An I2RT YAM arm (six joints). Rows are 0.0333 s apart.
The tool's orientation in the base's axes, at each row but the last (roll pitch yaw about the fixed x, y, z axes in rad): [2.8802, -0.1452, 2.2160]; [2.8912, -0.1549, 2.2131]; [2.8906, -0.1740, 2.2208]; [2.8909, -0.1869, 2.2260]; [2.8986, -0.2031, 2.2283]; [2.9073, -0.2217, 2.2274]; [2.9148, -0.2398, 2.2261]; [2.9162, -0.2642, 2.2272]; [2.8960, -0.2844, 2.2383]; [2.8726, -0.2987, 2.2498]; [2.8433, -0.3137, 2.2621]
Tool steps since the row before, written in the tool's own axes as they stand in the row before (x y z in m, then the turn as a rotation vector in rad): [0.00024, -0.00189, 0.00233, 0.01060, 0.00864, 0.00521]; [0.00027, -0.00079, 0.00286, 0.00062, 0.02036, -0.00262]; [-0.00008, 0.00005, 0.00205, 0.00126, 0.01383, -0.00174]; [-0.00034, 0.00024, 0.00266, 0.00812, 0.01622, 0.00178]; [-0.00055, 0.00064, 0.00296, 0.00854, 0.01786, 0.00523]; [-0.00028, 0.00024, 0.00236, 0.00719, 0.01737, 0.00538]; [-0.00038, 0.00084, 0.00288, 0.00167, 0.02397, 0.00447]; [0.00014, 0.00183, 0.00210, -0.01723, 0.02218, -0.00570]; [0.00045, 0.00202, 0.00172, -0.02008, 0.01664, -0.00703]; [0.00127, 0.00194, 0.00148, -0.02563, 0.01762, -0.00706]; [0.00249, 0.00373, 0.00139, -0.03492, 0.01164, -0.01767]
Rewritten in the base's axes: [-0.00136, -0.00023, -0.00268, 0.00119, 0.01453, -0.00124]; [-0.00048, 0.00055, -0.00289, 0.01561, 0.01098, 0.00759]; [0.00028, 0.00055, -0.00196, 0.01011, 0.00813, 0.00526]; [0.00063, 0.00065, -0.00254, 0.00821, 0.01583, 0.00377]; [0.00105, 0.00082, -0.00277, 0.00951, 0.01811, 0.00096]; [0.00048, 0.00065, -0.00225, 0.00993, 0.01684, 0.00041]; [0.00101, 0.00109, -0.00263, 0.01848, 0.01594, 0.00140]; [0.00144, 0.00182, -0.00154, 0.02794, -0.00293, 0.00565]; [0.00140, 0.00207, -0.00100, 0.02515, -0.00860, 0.00479]; [0.00083, 0.00257, -0.00050, 0.02927, -0.01220, 0.00344]; [0.00151, 0.00441, 0.00055, 0.02974, -0.02664, 0.00854]
